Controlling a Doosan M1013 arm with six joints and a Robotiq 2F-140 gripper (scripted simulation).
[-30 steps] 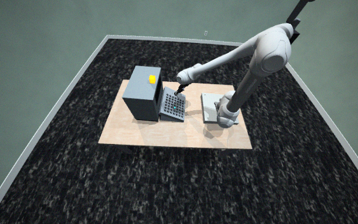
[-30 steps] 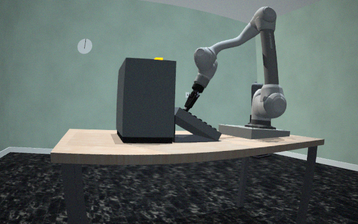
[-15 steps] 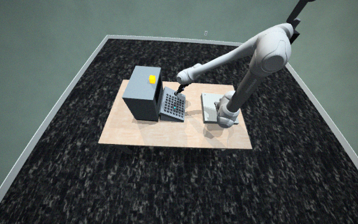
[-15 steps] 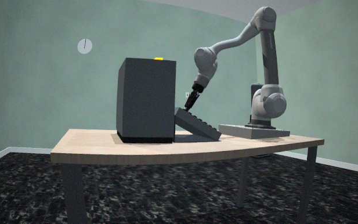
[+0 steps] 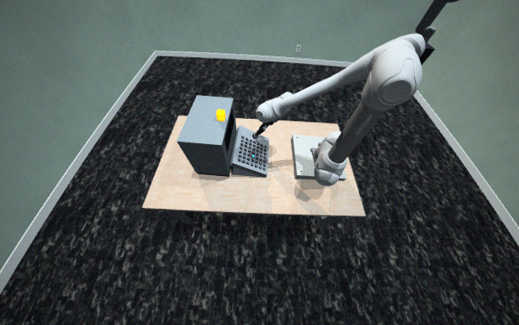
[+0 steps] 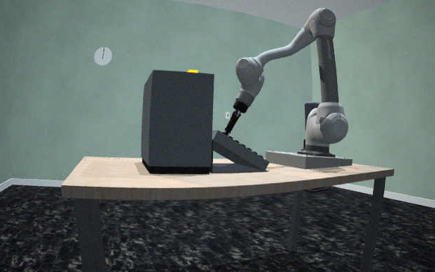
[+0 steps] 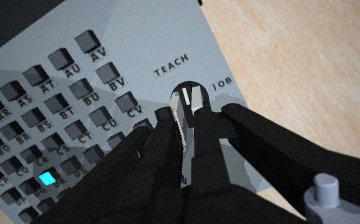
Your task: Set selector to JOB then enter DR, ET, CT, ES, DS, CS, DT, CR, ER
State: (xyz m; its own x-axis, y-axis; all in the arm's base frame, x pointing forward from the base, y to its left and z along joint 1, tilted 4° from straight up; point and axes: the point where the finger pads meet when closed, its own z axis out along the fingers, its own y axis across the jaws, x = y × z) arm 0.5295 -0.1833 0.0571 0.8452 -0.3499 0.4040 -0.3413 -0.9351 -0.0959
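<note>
The key lies 4 cm ahead of my hand, 19 cm to the left of it and 3 cm below it. From my hand the other things lie so: selector knob: 2 cm ahead, 2 cm below; sloped keypad: 5 cm ahead, 11 cm to the left, 7 cm below.
</note>
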